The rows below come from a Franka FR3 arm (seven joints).
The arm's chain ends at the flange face. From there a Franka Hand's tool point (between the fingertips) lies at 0.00 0.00 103.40 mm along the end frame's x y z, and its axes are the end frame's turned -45 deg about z.
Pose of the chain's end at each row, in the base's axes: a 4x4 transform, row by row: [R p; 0 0 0 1], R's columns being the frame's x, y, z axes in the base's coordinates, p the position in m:
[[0.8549, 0.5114, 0.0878, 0.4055], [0.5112, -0.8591, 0.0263, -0.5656], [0.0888, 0.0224, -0.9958, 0.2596], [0, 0, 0, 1]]
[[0.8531, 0.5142, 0.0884, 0.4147], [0.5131, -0.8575, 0.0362, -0.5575], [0.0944, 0.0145, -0.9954, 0.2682], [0, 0, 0, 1]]
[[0.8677, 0.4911, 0.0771, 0.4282], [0.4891, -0.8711, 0.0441, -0.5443], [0.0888, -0.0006, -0.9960, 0.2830], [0, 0, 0, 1]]
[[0.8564, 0.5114, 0.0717, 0.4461], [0.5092, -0.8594, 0.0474, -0.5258], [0.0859, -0.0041, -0.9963, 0.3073], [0, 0, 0, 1]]
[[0.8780, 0.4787, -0.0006, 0.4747], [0.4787, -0.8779, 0.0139, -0.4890], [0.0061, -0.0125, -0.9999, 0.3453], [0, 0, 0, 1]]
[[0.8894, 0.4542, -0.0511, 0.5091], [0.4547, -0.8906, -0.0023, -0.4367], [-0.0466, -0.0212, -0.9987, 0.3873], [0, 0, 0, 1]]
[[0.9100, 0.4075, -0.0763, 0.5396], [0.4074, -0.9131, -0.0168, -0.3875], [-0.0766, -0.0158, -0.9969, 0.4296], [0, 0, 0, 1]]
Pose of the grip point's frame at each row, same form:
[[0.2429, 0.9661, 0.0878, 0.4146], [0.9689, -0.2460, 0.0263, -0.5629], [0.0470, 0.0786, -0.9958, 0.1566], [0, 0, 0, 1]]
[[0.2396, 0.9668, 0.0884, 0.4238], [0.9692, -0.2435, 0.0362, -0.5538], [0.0565, 0.0770, -0.9954, 0.1653], [0, 0, 0, 1]]
[[0.2663, 0.9608, 0.0771, 0.4362], [0.9618, -0.2701, 0.0441, -0.5397], [0.0632, 0.0624, -0.9960, 0.1800], [0, 0, 0, 1]]
[[0.2440, 0.9672, 0.0717, 0.4535], [0.9677, -0.2476, 0.0474, -0.5209], [0.0636, 0.0578, -0.9963, 0.2043], [0, 0, 0, 1]]
[[0.2823, 0.9593, -0.0006, 0.4746], [0.9593, -0.2823, 0.0139, -0.4876], [0.0132, -0.0045, -0.9999, 0.2419], [0, 0, 0, 1]]
[[0.3077, 0.9501, -0.0511, 0.5038], [0.9513, -0.3082, -0.0023, -0.4369], [-0.0180, -0.0479, -0.9987, 0.2840], [0, 0, 0, 1]]
[[0.3553, 0.9316, -0.0763, 0.5317], [0.9337, -0.3576, -0.0168, -0.3892], [-0.0430, -0.0653, -0.9969, 0.3265], [0, 0, 0, 1]]

